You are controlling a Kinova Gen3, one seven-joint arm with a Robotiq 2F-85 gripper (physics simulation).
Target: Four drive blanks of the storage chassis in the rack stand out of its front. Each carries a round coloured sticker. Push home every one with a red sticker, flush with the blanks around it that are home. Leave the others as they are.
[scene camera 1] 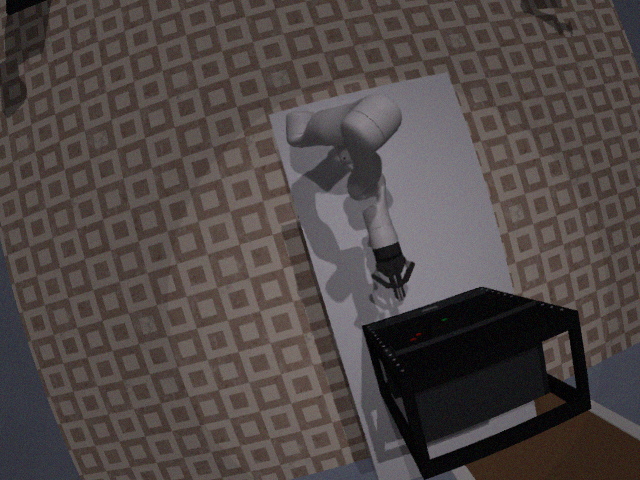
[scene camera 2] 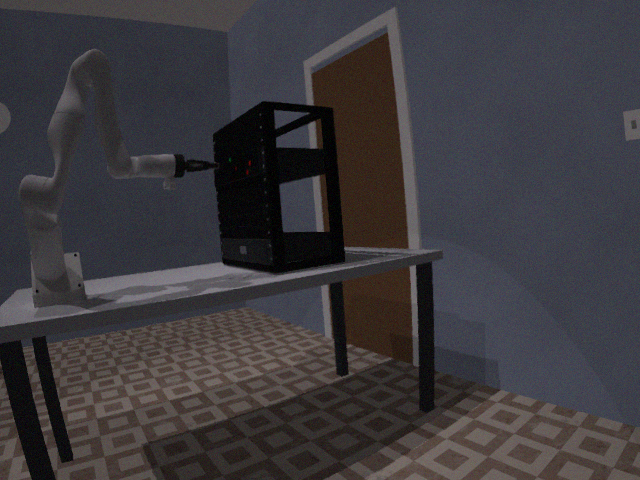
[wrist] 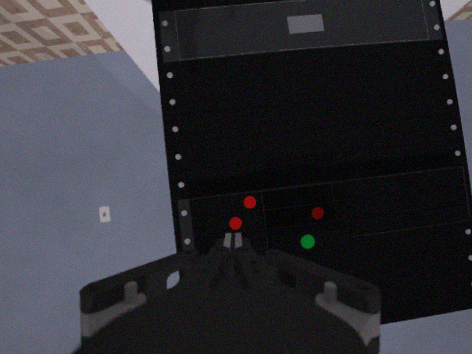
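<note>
The black rack (scene camera 1: 496, 439) (scene camera 2: 334, 206) holds the dark storage chassis (wrist: 185, 225). Two bright red stickers sit near its left side in the wrist view: one red sticker (wrist: 235, 223) (scene camera 1: 413, 339) (scene camera 2: 249, 162) and another red sticker (wrist: 250, 202) (scene camera 1: 418, 334) (scene camera 2: 247, 172). A dimmer red sticker (wrist: 317, 213) (scene camera 2: 236, 168) is further right there, near a green sticker (wrist: 307, 241) (scene camera 1: 444, 319) (scene camera 2: 230, 160). The black blanks blend together, so how far each stands out cannot be told. My gripper (scene camera 1: 400, 297) (scene camera 2: 217, 165) (wrist: 233, 243) is shut and empty, in front of the rack, apart from it.
The rack stands on the white table (scene camera 1: 439, 206) (scene camera 2: 206, 296). A dark grey panel (scene camera 2: 258, 251) (wrist: 225, 40) with a light label is at the rack's bottom. The rack's screw-dotted rails run along both sides. A brown door (scene camera 2: 356, 155) is behind it.
</note>
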